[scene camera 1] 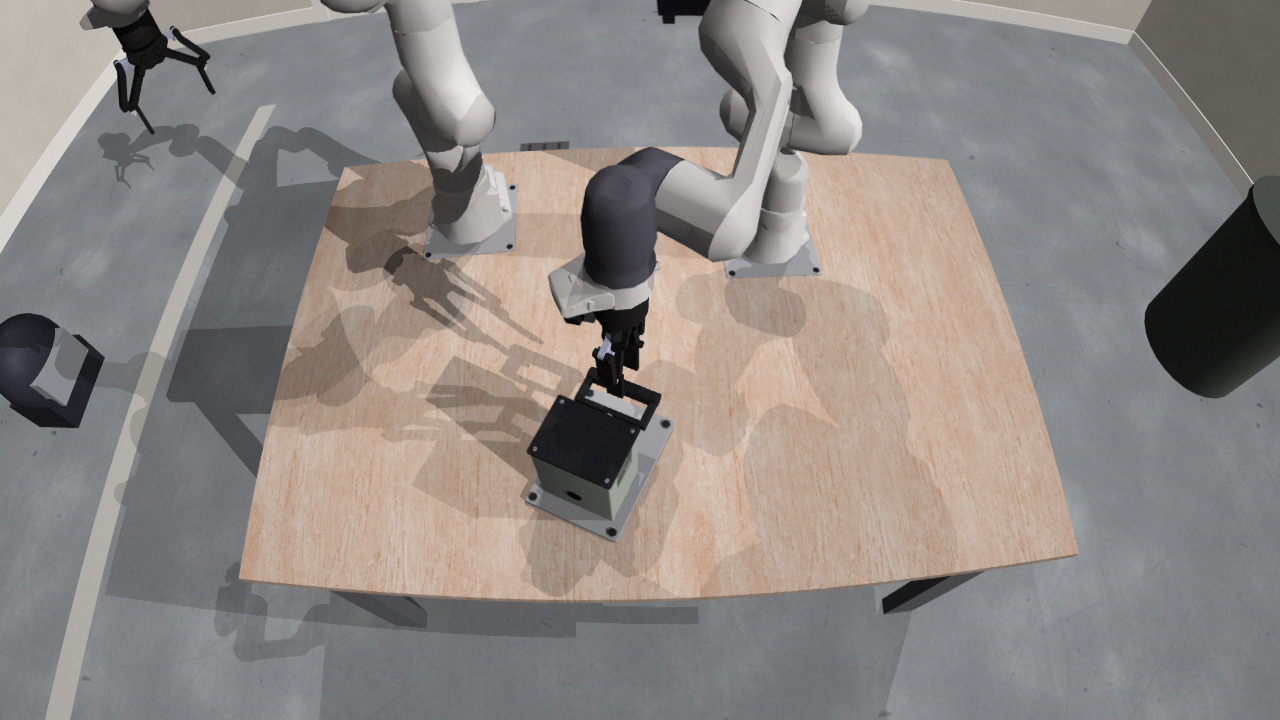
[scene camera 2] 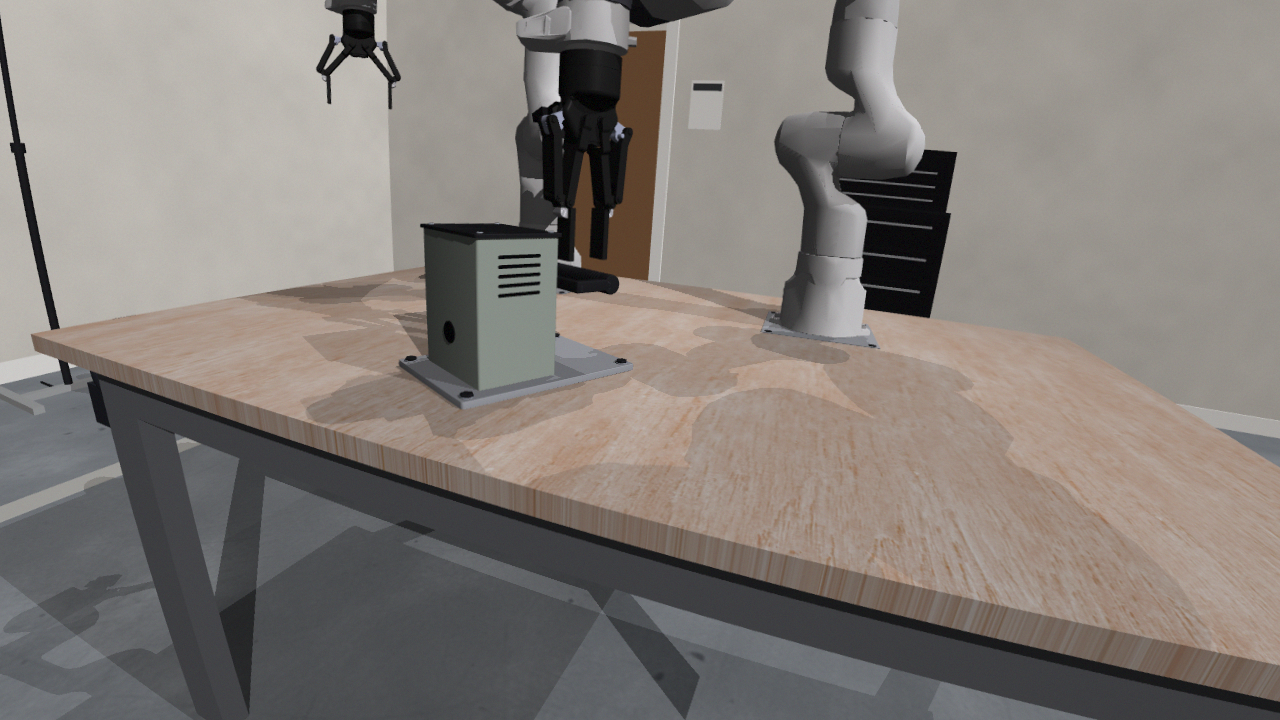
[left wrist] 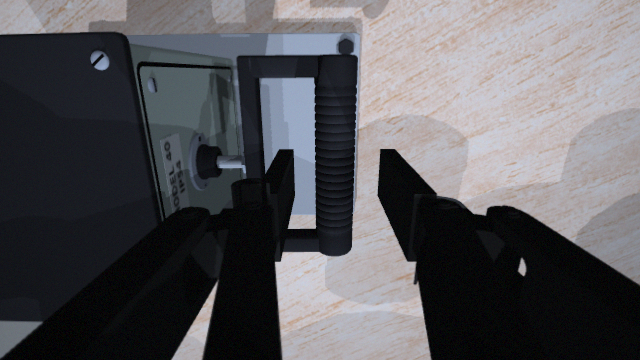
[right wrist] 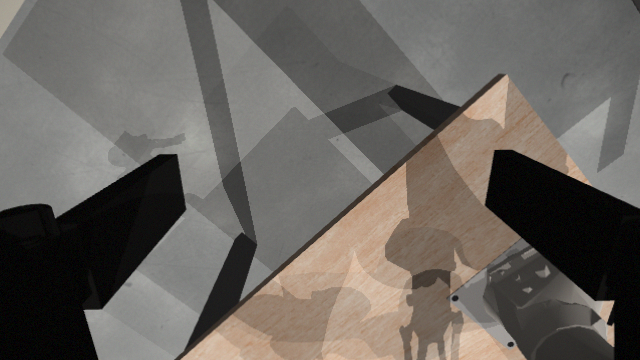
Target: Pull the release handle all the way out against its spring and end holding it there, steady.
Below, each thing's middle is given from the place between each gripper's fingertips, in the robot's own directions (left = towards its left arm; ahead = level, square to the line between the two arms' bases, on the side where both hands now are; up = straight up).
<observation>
Right now my left hand is 50 mm short of the release handle (scene camera 1: 636,392), 20 mm to the left of it and 60 mm above it.
Now: the release handle 42 cm ahead of my right hand (scene camera 1: 182,111), 92 cm to the left of it and 31 cm below it.
</observation>
